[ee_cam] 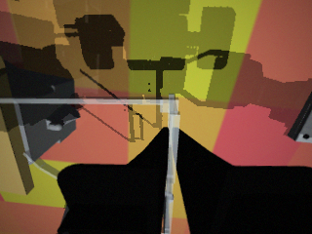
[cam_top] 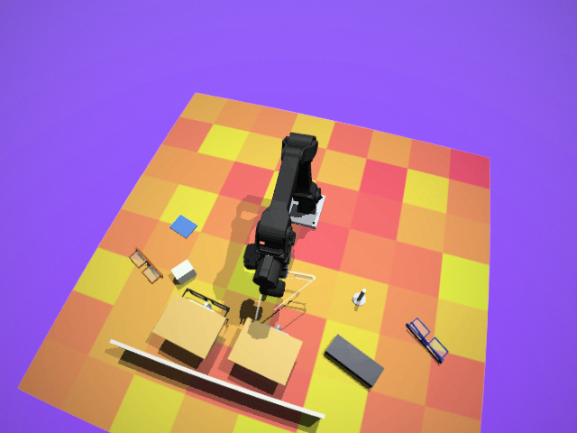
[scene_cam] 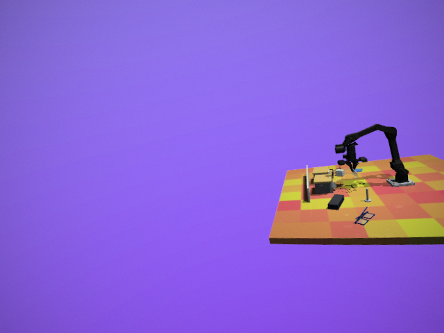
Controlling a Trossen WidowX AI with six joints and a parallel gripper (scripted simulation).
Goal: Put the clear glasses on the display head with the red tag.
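Right now the grey peg stand is 25 cm to the left of my gripper tip and 9 cm below it. Round my gripper tip: white rail 31 cm ahead, 12 cm to the right, 6 cm below; white box 31 cm to the right, 9 cm below, 2 cm ahead; dark grey block 25 cm to the left, 18 cm ahead, 10 cm below.
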